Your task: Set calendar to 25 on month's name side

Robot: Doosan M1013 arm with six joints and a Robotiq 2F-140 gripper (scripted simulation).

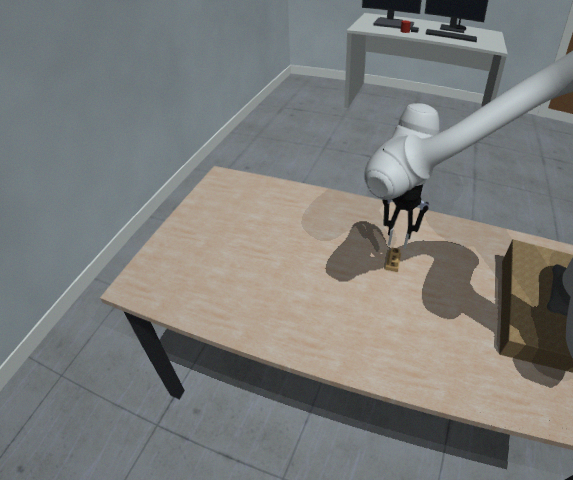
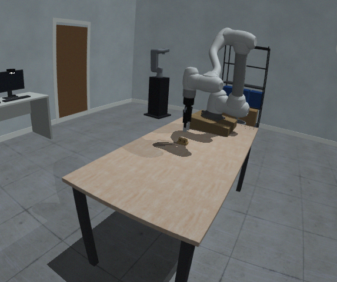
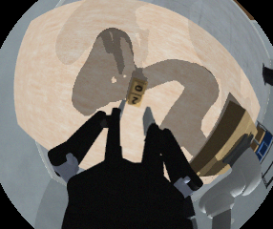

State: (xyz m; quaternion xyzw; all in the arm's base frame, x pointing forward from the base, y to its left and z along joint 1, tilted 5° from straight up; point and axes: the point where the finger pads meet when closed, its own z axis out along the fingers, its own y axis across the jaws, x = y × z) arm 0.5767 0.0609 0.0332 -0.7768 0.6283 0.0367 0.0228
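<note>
Now: hand 120 mm above the wooden calendar tray and 20 mm to the left of it.
</note>
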